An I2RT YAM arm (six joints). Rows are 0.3 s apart.
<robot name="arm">
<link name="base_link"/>
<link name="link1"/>
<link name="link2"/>
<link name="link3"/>
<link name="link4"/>
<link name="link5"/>
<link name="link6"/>
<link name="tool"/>
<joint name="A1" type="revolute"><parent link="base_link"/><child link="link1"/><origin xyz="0 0 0.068" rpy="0 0 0"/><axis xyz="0 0 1"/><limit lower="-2.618" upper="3.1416"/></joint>
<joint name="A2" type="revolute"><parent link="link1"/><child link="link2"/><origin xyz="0.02 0.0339 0.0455" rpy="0 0 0"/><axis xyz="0 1 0"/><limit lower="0" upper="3.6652"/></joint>
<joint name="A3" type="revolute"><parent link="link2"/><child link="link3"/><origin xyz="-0.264 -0.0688 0" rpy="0 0 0"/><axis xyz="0 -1 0"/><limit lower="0" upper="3.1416"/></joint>
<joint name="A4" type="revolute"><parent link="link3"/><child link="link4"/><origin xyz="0.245 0.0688 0.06" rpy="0 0 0"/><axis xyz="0 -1 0"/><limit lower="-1.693" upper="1.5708"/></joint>
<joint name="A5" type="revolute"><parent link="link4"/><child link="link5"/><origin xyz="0.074 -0.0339 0.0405" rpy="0 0 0"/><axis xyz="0 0 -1"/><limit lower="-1.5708" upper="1.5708"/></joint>
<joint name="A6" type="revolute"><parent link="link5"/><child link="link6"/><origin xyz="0.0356 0 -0.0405" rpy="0 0 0"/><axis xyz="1 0 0"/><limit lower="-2.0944" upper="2.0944"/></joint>
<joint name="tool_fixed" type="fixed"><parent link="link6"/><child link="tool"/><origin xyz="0 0 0" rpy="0 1.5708 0"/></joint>
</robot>
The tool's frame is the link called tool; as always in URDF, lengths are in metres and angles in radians.
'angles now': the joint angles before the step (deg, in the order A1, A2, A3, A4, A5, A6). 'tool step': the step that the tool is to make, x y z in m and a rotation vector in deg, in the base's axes. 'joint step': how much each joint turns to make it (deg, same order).
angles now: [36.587, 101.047, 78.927, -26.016, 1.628, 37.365]
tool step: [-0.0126, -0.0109, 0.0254, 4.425, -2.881, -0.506]
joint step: [-0.300, -5.509, -2.038, 1.449, -1.178, 1.439]
